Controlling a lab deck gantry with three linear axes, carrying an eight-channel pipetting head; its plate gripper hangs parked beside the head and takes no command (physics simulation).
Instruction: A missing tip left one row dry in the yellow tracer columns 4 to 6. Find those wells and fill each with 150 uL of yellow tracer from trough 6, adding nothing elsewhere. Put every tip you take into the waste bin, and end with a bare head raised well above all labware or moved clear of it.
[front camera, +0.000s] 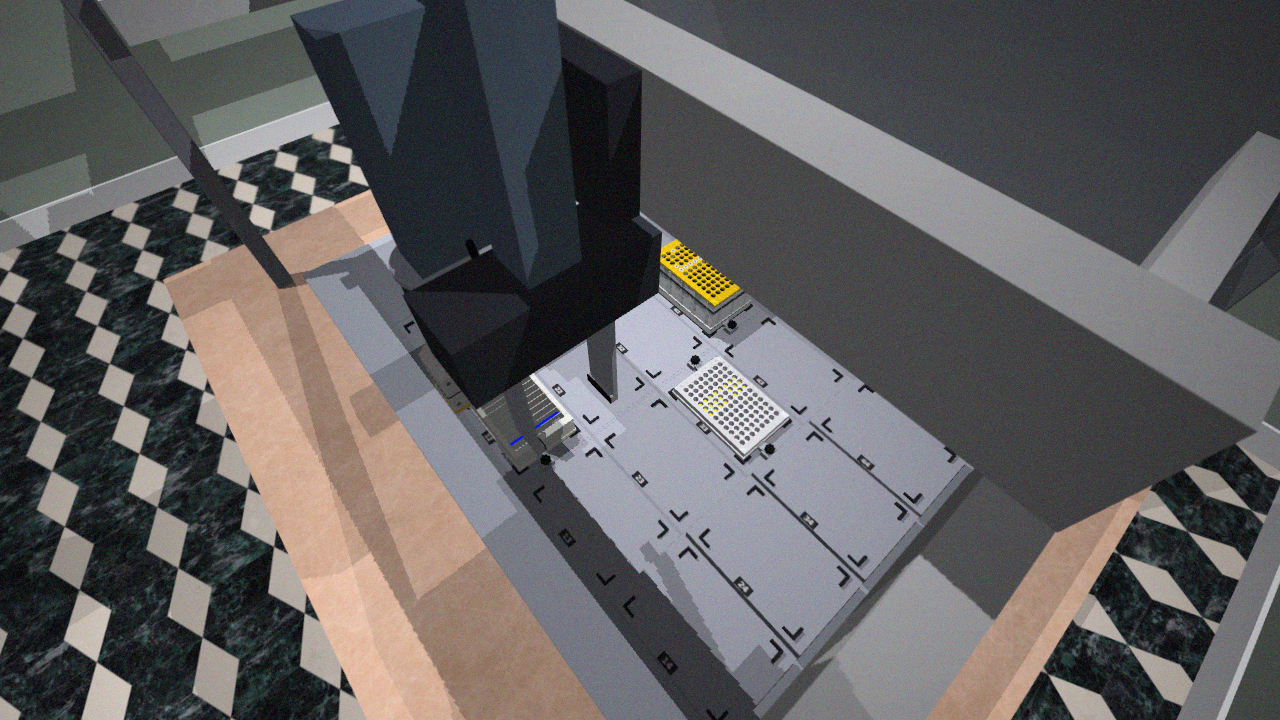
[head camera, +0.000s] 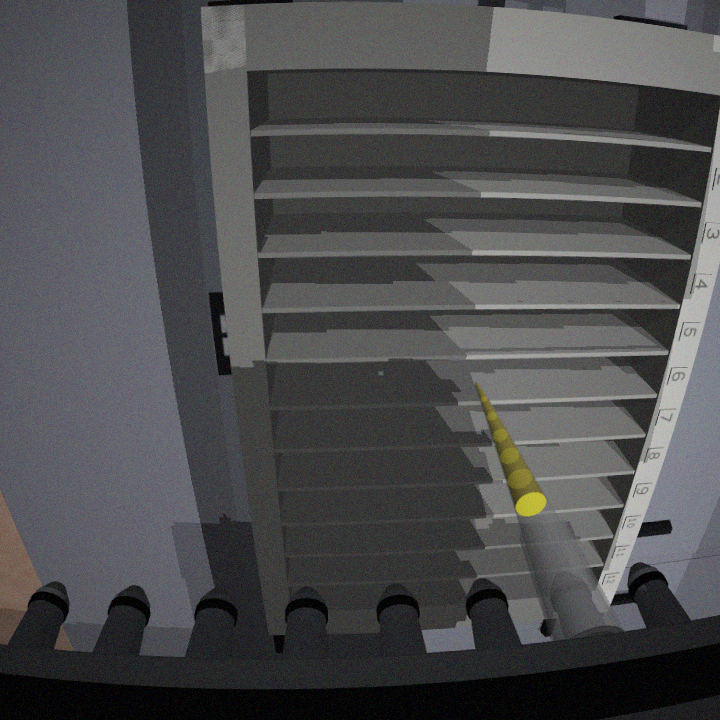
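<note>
The pipetting head is over the white trough reservoir. One clear tip holds yellow liquid in its lower part; the other seven nozzles are bare. The tip's lower end is near trough label 6; its exact depth cannot be told. No yellow shows in the troughs in the head view. The white well plate has yellow wells; its dry ones are too small to tell. The yellow tip rack stands at the back. The parked plate gripper hangs open and empty. The waste bin does not show.
A large black block under dark blue columns hides much of the head and the deck's left part in the front view. A long grey beam crosses the right side. Black locating knobs stand at the plate's corners.
</note>
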